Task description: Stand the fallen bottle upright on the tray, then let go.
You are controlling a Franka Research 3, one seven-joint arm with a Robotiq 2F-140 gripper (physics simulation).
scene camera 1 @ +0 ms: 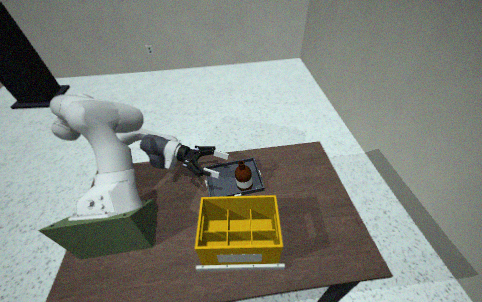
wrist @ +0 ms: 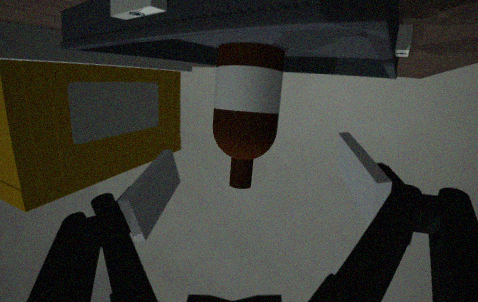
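Observation:
A brown bottle [scene camera 1: 243, 176] [wrist: 246, 125] with a white label stands upright on the dark tray [scene camera 1: 218, 187] [wrist: 325, 47], towards the tray's right side in the scene view. In the wrist view the picture is upside down, with the bottle's neck pointing down and its base against the tray. My gripper [scene camera 1: 223, 165] [wrist: 253, 159] is wide open and empty. In the scene view its fingers are to the left of the bottle, apart from it. In the wrist view the bottle shows beyond and between the spread fingers, touching neither.
A yellow crate [scene camera 1: 240, 247] [wrist: 45, 165] with several compartments stands in front of the tray in the scene view. A thin white strip [scene camera 1: 240, 267] lies along its front side. The arm's green base block [scene camera 1: 107, 235] is at the left of the wooden table [scene camera 1: 330, 215].

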